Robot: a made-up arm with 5 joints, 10 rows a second.
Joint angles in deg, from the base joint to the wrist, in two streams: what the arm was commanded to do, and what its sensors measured. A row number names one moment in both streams.
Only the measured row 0 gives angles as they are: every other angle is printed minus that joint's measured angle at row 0.
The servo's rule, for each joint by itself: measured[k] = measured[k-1] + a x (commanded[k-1-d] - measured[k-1]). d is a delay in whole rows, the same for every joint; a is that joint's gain. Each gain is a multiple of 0.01, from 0.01 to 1. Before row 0 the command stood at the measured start. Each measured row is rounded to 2 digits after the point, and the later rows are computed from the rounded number. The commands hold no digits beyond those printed.
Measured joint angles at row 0:
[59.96, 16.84, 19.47, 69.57, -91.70]
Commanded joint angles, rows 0 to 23:
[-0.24, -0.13, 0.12, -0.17, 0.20]
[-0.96, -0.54, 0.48, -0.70, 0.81]
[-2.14, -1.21, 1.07, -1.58, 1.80]
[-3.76, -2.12, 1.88, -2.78, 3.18]
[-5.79, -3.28, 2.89, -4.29, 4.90]
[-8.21, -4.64, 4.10, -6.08, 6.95]
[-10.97, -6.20, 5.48, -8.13, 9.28]
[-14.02, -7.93, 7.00, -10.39, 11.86]
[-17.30, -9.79, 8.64, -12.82, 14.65]
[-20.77, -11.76, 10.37, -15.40, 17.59]
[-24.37, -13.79, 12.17, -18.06, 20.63]
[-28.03, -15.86, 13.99, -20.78, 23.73]
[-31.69, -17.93, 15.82, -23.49, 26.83]
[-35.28, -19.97, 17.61, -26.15, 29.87]
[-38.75, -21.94, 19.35, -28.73, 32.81]
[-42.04, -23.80, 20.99, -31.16, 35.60]
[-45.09, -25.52, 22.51, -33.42, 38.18]
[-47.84, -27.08, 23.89, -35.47, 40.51]
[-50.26, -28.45, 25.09, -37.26, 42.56]
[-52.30, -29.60, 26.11, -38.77, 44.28]
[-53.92, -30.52, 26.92, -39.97, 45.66]
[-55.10, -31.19, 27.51, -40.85, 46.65]
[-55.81, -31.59, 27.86, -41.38, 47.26]
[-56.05, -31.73, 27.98, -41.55, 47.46]
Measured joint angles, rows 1 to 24:
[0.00, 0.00, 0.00, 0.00, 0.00]
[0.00, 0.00, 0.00, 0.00, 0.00]
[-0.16, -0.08, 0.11, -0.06, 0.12]
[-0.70, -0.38, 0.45, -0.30, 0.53]
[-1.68, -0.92, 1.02, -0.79, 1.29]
[-3.09, -1.70, 1.81, -1.55, 2.42]
[-4.93, -2.73, 2.80, -2.59, 3.91]
[-7.16, -3.97, 4.00, -3.92, 5.73]
[-9.75, -5.42, 5.36, -5.52, 7.86]
[-12.65, -7.05, 6.87, -7.37, 10.26]
[-15.81, -8.83, 8.50, -9.44, 12.89]
[-19.18, -10.73, 10.22, -11.70, 15.71]
[-22.71, -12.72, 12.01, -14.12, 18.66]
[-26.33, -14.76, 13.83, -16.65, 21.70]
[-29.97, -16.82, 15.66, -19.25, 24.78]
[-33.58, -18.87, 17.45, -21.87, 27.83]
[-37.10, -20.87, 19.20, -24.48, 30.82]
[-40.46, -22.77, 20.85, -27.02, 33.69]
[-43.61, -24.56, 22.38, -29.45, 36.38]
[-46.49, -26.20, 23.77, -31.74, 38.86]
[-49.05, -27.66, 24.98, -33.84, 41.08]
[-51.26, -28.92, 26.02, -35.71, 43.00]
[-53.07, -29.96, 26.85, -37.33, 44.60]
[-54.45, -30.76, 27.46, -38.67, 45.83]
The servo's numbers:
d 2
a 0.68 0.65 0.92 0.38 0.60

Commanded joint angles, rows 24 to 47:
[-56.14, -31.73, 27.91, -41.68, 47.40]
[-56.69, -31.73, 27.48, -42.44, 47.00]
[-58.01, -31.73, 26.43, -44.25, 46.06]
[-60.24, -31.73, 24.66, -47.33, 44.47]
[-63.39, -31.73, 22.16, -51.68, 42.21]
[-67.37, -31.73, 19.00, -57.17, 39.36]
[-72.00, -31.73, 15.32, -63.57, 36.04]
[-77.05, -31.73, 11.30, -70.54, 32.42]
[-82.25, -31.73, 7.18, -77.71, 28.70]
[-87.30, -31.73, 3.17, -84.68, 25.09]
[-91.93, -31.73, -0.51, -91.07, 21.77]
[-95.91, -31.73, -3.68, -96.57, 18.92]
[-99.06, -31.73, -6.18, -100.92, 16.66]
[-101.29, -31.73, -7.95, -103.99, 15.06]
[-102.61, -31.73, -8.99, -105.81, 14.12]
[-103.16, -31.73, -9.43, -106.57, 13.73]
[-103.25, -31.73, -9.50, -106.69, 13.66]
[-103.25, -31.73, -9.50, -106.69, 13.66]
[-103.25, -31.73, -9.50, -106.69, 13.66]
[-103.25, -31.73, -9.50, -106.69, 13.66]
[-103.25, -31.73, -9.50, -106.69, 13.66]
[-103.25, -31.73, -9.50, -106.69, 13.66]
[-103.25, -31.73, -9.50, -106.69, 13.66]
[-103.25, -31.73, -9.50, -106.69, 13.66]
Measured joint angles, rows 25 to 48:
[-55.37, -31.30, 27.83, -39.70, 46.69]
[-55.83, -31.58, 27.97, -40.40, 47.15]
[-56.04, -31.68, 27.91, -40.89, 47.30]
[-56.48, -31.71, 27.51, -41.48, 47.12]
[-57.52, -31.72, 26.52, -42.53, 46.48]
[-59.37, -31.73, 24.81, -44.35, 45.27]
[-62.10, -31.73, 22.37, -47.14, 43.43]
[-65.68, -31.73, 19.27, -50.95, 40.99]
[-69.98, -31.73, 15.64, -55.75, 38.02]
[-74.79, -31.73, 11.65, -61.37, 34.66]
[-79.86, -31.73, 7.54, -67.58, 31.08]
[-84.92, -31.73, 3.52, -74.08, 27.49]
[-89.69, -31.73, -0.19, -80.54, 24.06]
[-93.92, -31.73, -3.40, -86.63, 20.98]
[-97.42, -31.73, -5.96, -92.06, 18.39]
[-100.05, -31.73, -7.79, -96.59, 16.39]
[-101.79, -31.73, -8.89, -100.09, 15.03]
[-102.72, -31.73, -9.39, -102.55, 14.25]
[-103.08, -31.73, -9.49, -104.12, 13.90]
[-103.20, -31.73, -9.50, -105.10, 13.76]
[-103.23, -31.73, -9.50, -105.70, 13.70]
[-103.24, -31.73, -9.50, -106.08, 13.68]
[-103.25, -31.73, -9.50, -106.31, 13.67]
[-103.25, -31.73, -9.50, -106.45, 13.66]

